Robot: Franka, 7 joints.
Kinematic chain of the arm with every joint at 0, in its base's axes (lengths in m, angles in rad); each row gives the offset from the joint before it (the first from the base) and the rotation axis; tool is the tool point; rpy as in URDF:
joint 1: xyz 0 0 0.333 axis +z
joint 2: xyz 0 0 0 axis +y
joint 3: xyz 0 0 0.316 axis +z
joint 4: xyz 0.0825 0 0 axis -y
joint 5: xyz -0.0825 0 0.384 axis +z
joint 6: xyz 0 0 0 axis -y
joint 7: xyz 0.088 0 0 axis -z
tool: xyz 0 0 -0.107 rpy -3.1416 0 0
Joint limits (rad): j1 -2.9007..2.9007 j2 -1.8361..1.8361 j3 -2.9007..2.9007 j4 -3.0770..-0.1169 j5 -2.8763..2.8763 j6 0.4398..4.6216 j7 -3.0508..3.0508
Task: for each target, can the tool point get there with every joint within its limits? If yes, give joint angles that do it. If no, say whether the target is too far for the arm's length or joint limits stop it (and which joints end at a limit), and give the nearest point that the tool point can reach.
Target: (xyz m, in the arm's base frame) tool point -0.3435 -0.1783 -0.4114
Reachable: no: joint limits stop it (at a limit: joint 2) | nearest point -0.3342 -0.1735 -0.3525 | short by 0.060 m
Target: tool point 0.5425 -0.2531 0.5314
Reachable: yes | joints -2.1153 -0.0113 1.6370 -1.9723 -1.1077 2.6377 2.4626
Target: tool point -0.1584 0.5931 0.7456
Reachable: yes | joints -2.0282 -1.0162 -1.1893 -1.3424 0.3756 3.9773 -1.1145
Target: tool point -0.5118 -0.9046 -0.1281
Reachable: no: too far | nearest point -0.3862 -0.6825 -0.0149 | short by 0.279 m
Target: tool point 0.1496 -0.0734 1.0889
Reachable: yes | joints 2.0666 -0.9980 -0.1954 -1.3463 2.2538 2.3207 -1.1336
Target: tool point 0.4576 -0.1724 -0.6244
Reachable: no: too far | nearest point 0.3897 -0.1468 -0.3438 | short by 0.290 m
